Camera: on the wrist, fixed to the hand. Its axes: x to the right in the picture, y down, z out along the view.
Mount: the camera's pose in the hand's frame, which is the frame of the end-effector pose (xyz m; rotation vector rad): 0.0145 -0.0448 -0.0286 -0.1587 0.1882 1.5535
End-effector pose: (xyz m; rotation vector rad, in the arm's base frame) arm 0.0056 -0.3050 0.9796 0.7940 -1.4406 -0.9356
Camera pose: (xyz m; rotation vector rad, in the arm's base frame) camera 0.0307 -0.3407 0.9459 -0.4319 -1.2927 0.2391
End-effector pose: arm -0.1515 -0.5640 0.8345 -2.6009 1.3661 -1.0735
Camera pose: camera -0.1301 -0.5386 0.8785 -0.7288 2.6309 -0.7961
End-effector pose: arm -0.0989 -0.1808 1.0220 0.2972 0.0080 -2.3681
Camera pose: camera -0.1335 -0.1554 0.9875 0.2796 0.0378 -0.7907
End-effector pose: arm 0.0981 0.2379 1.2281 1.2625 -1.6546 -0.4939
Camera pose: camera 0.1454 0.2141 1.2130 -0.2946 -1.8405 0.4410
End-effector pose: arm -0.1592 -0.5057 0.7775 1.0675 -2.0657 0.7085
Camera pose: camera -0.1179 -0.5147 0.8129 -0.9018 -2.4129 1.1891
